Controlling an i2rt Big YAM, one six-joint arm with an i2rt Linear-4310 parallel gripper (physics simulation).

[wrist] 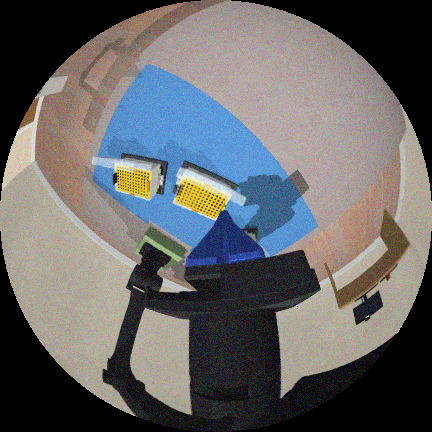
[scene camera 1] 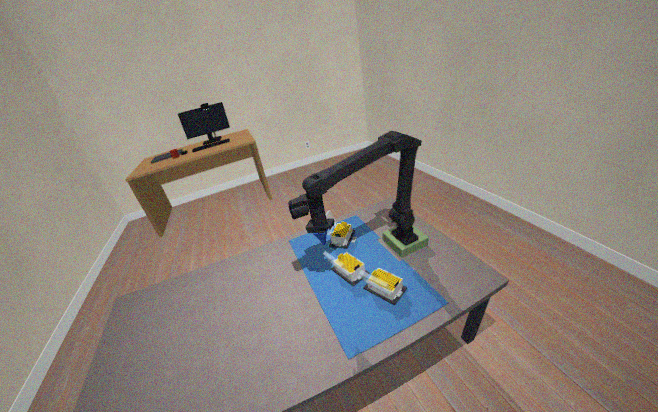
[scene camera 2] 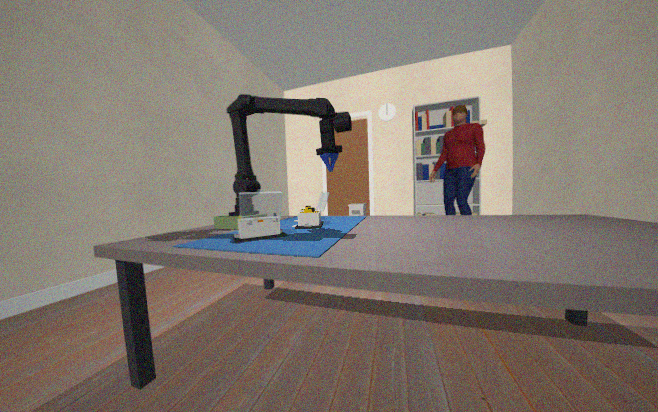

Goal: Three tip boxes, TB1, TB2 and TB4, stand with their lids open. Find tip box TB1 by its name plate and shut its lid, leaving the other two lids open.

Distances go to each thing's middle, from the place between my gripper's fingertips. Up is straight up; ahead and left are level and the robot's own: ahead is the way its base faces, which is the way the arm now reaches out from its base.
Right now the tip box TB1 [wrist: 188, 194] is 16 cm below my hand, 10 cm behind it and 1 cm to the right of it. Round my hand: tip box TB4 [wrist: 134, 182]: 18 cm behind, 16 cm to the left, 16 cm below.
